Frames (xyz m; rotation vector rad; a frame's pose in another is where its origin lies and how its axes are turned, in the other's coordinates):
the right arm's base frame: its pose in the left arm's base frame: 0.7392 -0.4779 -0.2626 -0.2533 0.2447 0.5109
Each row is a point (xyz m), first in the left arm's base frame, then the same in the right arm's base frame.
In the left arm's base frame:
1: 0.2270 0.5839 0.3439
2: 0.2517 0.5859 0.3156
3: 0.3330 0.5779 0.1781
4: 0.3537 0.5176 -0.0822
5: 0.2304 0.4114 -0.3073
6: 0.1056 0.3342 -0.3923
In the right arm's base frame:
1: -0.1332 1.0480 0.8010
2: -0.1032 1.0421 0.7791
3: 0.0020 1.0183 0.6610
4: 0.0684 1.0030 0.4019
5: -0.0176 1.0160 0.1381
6: -0.1329 1.0295 0.0144

